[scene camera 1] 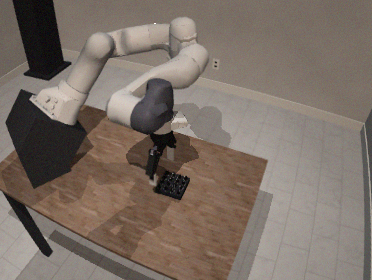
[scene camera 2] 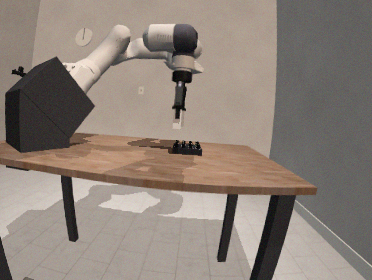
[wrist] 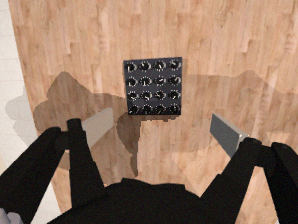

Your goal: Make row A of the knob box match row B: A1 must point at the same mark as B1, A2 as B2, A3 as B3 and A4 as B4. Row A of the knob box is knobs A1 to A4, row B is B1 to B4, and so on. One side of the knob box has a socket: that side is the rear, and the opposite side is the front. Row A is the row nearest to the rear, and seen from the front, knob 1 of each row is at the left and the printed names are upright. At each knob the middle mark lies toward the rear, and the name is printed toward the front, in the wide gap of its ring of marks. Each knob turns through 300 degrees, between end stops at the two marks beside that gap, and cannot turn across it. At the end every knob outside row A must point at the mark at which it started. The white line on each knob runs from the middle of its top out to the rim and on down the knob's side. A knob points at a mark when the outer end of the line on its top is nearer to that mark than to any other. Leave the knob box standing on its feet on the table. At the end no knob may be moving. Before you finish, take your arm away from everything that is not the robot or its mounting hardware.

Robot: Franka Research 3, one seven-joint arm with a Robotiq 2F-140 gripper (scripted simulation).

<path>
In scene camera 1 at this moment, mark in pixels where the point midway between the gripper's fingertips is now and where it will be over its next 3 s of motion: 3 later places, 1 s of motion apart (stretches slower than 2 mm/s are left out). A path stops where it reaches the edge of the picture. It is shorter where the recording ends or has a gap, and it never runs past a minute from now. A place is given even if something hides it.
My gripper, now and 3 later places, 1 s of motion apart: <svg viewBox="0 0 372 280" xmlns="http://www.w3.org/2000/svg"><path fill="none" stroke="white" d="M162 171L153 168L153 166L159 163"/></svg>
</path>
